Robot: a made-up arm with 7 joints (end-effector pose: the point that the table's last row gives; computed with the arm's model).
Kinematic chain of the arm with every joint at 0, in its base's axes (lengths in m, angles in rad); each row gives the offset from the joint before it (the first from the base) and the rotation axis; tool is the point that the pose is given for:
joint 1: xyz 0 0 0.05 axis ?
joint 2: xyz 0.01 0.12 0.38 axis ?
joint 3: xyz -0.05 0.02 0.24 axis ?
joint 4: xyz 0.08 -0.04 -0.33 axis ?
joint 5: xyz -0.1 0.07 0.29 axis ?
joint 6: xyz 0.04 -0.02 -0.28 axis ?
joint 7: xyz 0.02 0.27 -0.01 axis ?
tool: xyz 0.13 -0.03 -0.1
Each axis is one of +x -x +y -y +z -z.
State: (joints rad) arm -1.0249 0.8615 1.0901 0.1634 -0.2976 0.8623 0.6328
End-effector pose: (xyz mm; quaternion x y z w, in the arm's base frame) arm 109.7 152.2 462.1 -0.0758 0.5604 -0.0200 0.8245
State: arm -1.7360 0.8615 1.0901 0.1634 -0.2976 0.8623 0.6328
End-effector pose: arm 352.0 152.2 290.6 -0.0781 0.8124 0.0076 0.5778
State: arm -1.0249 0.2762 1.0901 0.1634 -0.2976 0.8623 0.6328
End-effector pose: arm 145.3 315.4 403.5 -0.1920 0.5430 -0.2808 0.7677
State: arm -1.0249 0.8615 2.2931 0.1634 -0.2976 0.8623 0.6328
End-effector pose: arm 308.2 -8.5 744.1 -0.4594 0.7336 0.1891 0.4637
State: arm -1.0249 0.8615 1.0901 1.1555 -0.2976 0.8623 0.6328
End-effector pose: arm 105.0 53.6 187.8 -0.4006 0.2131 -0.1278 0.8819
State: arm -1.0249 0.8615 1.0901 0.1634 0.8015 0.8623 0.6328
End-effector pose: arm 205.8 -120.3 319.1 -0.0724 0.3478 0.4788 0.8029
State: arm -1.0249 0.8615 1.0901 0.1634 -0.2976 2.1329 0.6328
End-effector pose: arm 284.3 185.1 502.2 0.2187 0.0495 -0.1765 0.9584
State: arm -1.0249 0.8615 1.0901 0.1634 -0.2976 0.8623 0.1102
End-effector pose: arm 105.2 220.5 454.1 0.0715 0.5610 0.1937 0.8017
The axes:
joint 1: -y
joint 2: +z
joint 3: +y
joint 4: -z
joint 5: -x
joint 6: -y
joint 7: -z

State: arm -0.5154 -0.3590 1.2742 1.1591 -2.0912 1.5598 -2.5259
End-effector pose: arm 615.8 -24.5 249.7 -0.5390 0.3005 0.0930 0.7814
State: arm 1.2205 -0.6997 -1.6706 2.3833 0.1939 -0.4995 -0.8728
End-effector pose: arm -839.4 -356.8 567.2 -0.6360 0.7656 0.0809 0.0529
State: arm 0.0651 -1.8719 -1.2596 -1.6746 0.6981 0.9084 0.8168
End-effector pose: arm -58.8 -182.3 637.2 -0.6421 -0.4291 0.0565 0.6328
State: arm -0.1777 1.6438 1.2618 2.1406 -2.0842 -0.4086 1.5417
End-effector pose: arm 148.2 444.8 317.9 0.2756 0.2672 -0.5633 0.7316
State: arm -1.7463 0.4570 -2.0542 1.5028 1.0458 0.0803 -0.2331
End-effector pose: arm 707.6 164.2 -477.0 -0.0835 0.3711 -0.5059 0.7742
